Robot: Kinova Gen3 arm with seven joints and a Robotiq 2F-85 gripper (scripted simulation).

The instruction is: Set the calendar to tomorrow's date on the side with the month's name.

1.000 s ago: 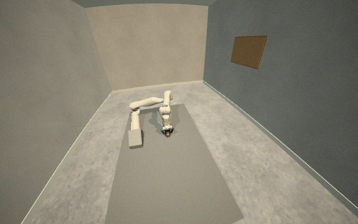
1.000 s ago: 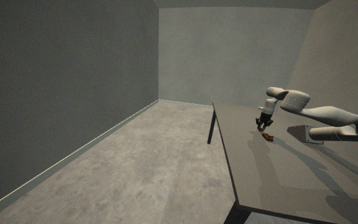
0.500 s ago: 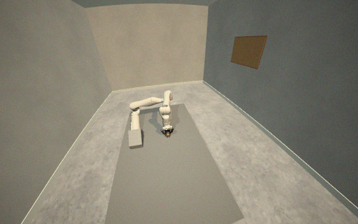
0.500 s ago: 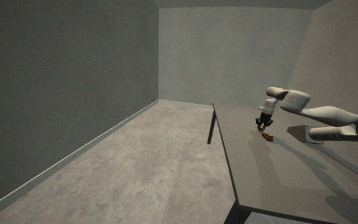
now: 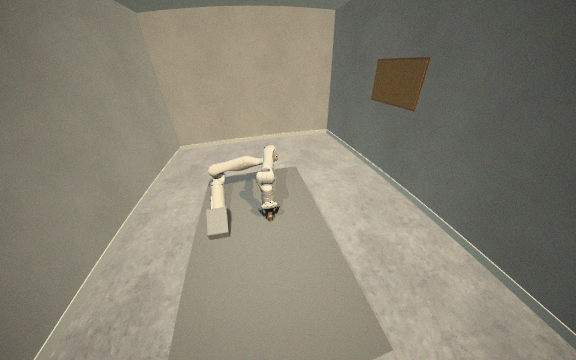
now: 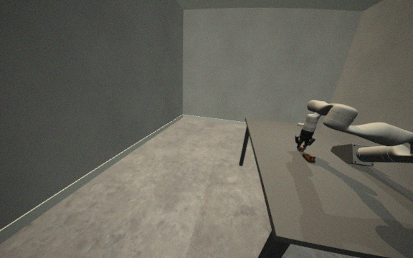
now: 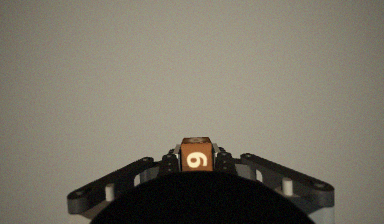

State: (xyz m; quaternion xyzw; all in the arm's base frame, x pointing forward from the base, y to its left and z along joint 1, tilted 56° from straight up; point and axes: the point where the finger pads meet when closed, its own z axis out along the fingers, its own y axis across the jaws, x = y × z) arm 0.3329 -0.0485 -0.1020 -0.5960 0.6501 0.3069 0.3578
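Now: the digit cube 1 cm below my hand. Also, from my hand: orange tray: 11 cm to the left, 2 cm below.
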